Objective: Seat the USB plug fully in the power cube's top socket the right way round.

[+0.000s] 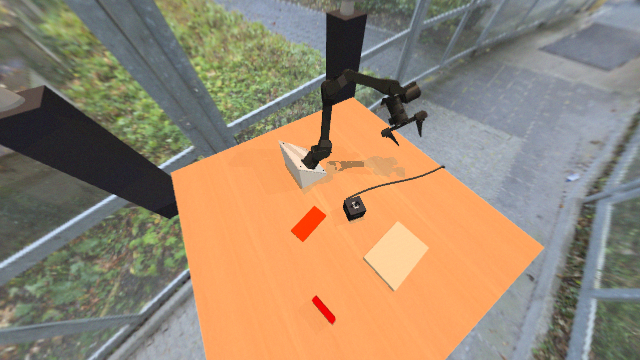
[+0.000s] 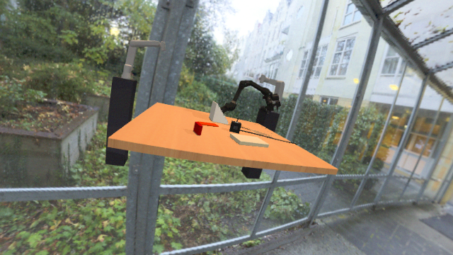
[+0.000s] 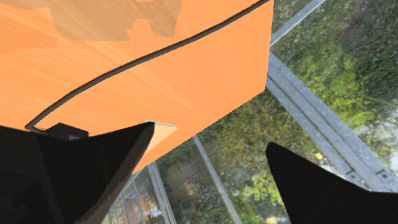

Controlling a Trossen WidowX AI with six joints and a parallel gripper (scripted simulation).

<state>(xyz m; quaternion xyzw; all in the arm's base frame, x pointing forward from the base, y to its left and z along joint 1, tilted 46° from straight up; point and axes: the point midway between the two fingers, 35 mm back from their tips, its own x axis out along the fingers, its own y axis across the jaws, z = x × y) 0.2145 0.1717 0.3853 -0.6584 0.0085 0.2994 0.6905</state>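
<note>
My gripper tip is now 5 cm short of the grey USB plug, 34 cm to the left of it and 12 cm above it. Also, from my gripper tip: red bar: 26 cm ahead, 69 cm to the right, 19 cm below.
</note>
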